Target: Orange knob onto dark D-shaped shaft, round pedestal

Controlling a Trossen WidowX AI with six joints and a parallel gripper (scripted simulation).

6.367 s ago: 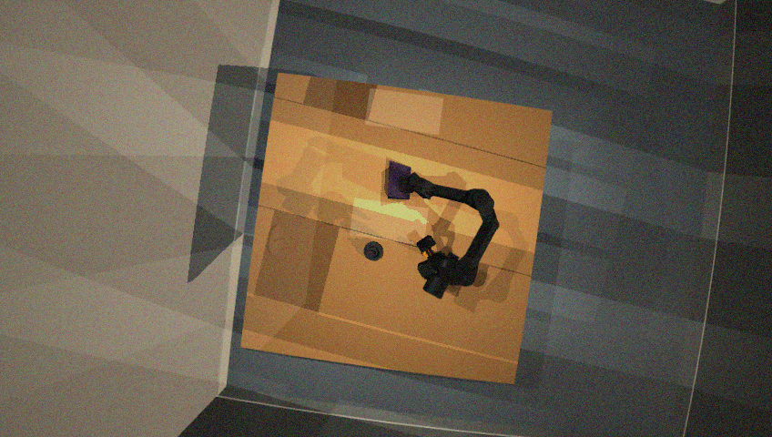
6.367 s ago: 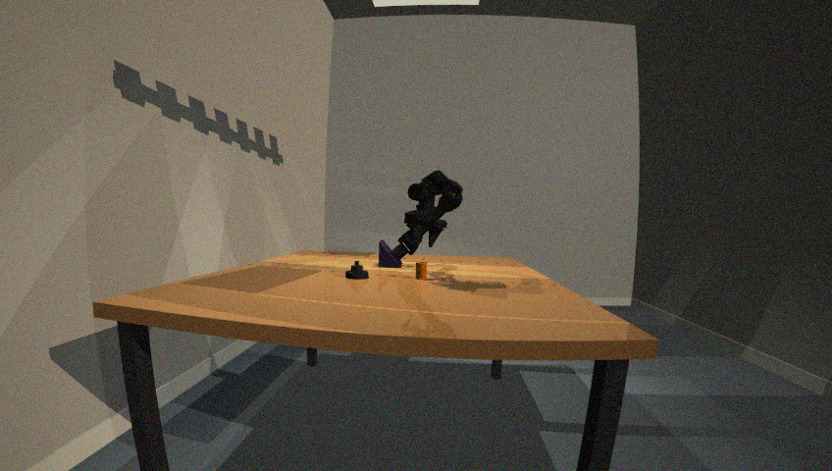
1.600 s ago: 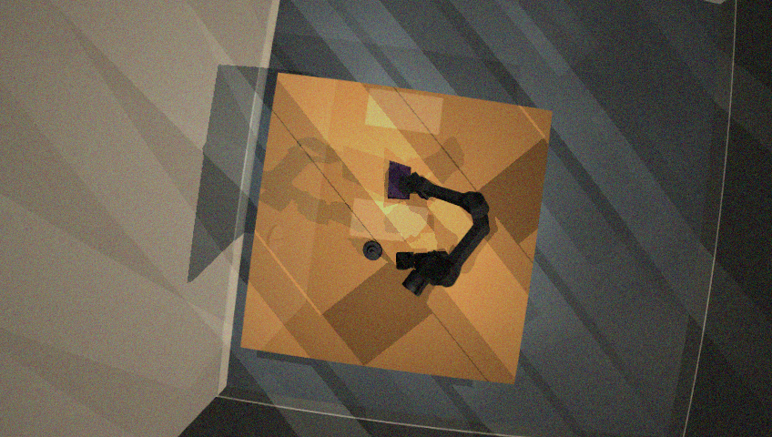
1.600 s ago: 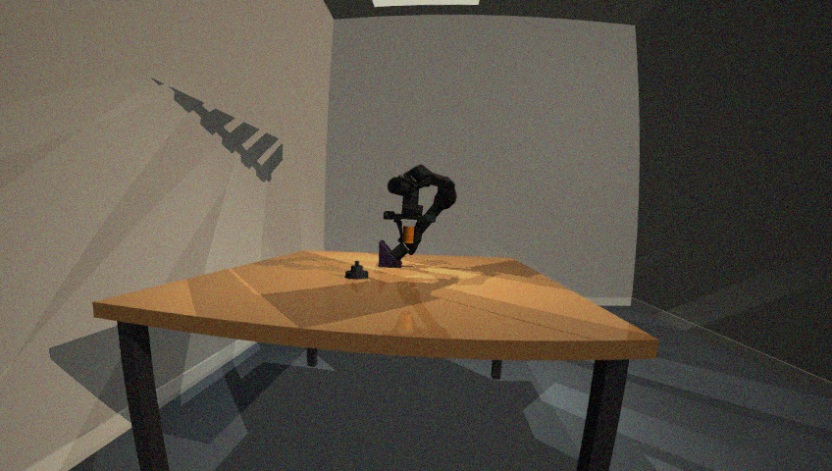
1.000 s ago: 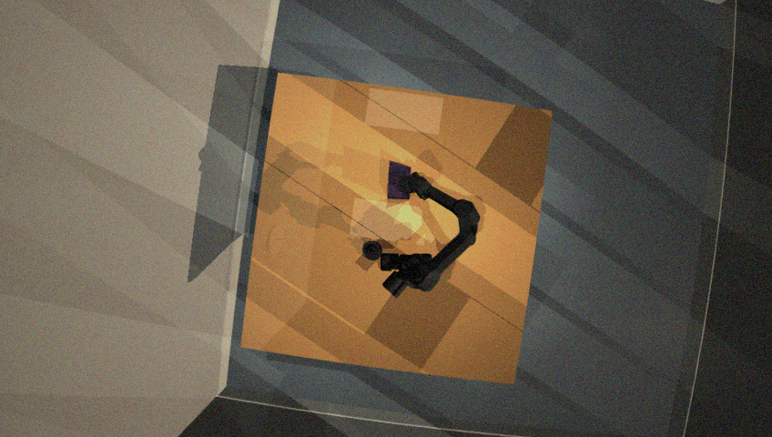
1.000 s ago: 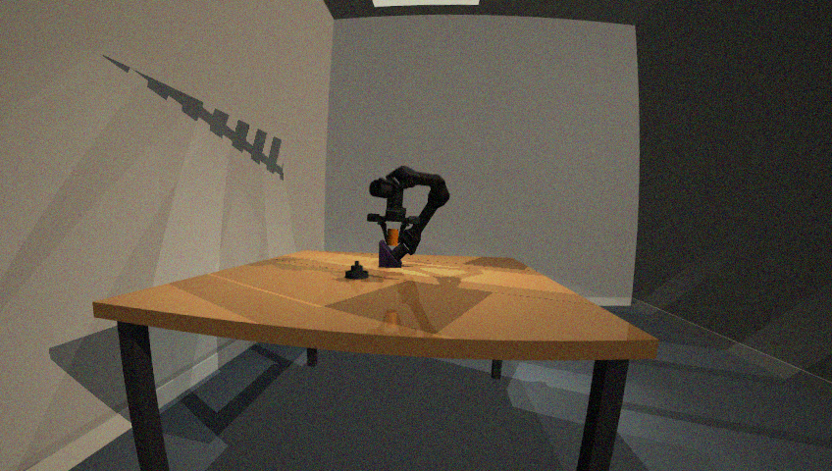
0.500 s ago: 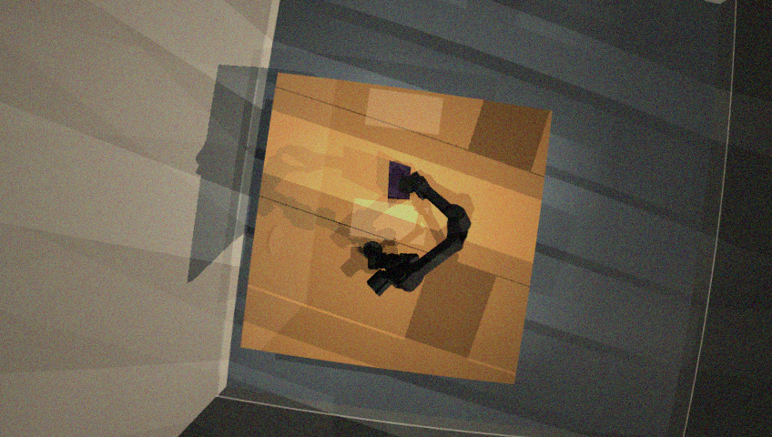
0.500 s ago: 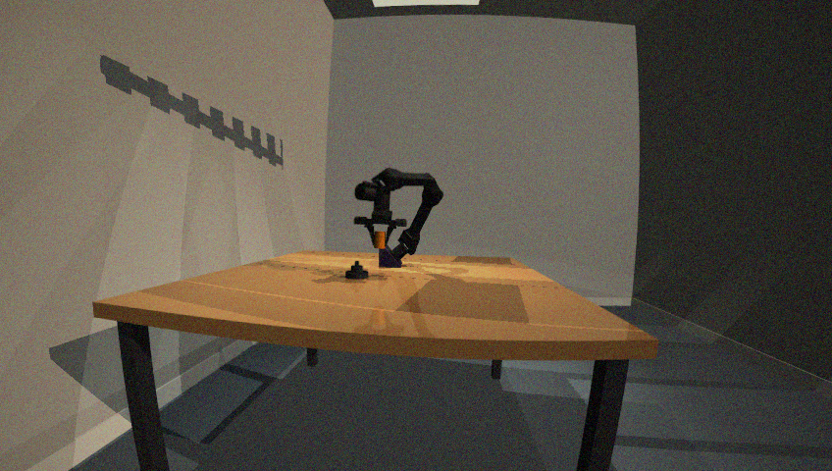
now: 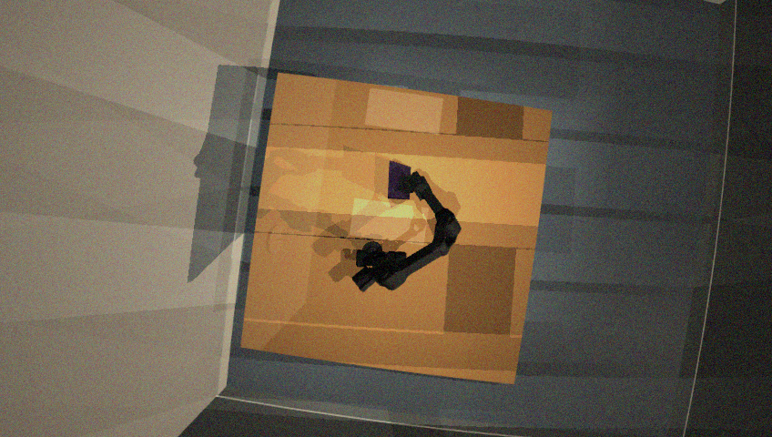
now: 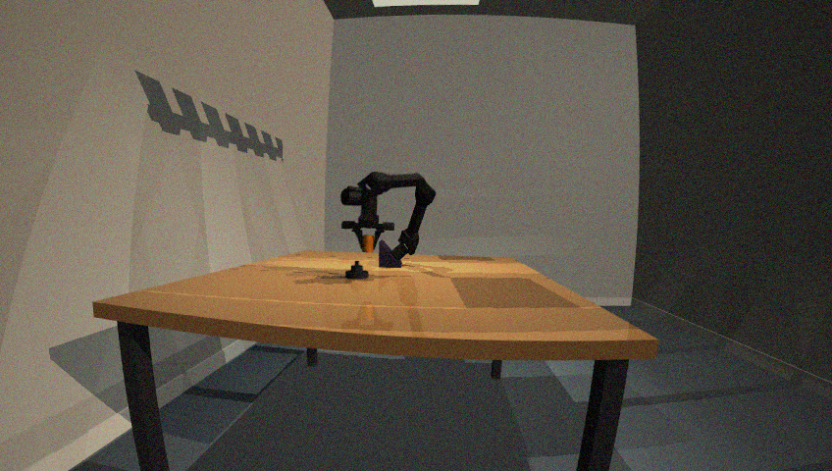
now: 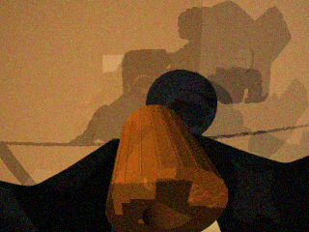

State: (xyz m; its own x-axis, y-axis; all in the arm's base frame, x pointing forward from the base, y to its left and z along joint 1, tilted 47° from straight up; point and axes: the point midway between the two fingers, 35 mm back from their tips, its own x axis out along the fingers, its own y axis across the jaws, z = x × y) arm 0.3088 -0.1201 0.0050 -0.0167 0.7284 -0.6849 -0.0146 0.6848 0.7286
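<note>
Now: gripper tip 7 cm above the dark round pedestal, 4 cm to the left of it and 1 cm past it. From my gripper tip the other things lie so: orange knob (2 cm above).
</note>
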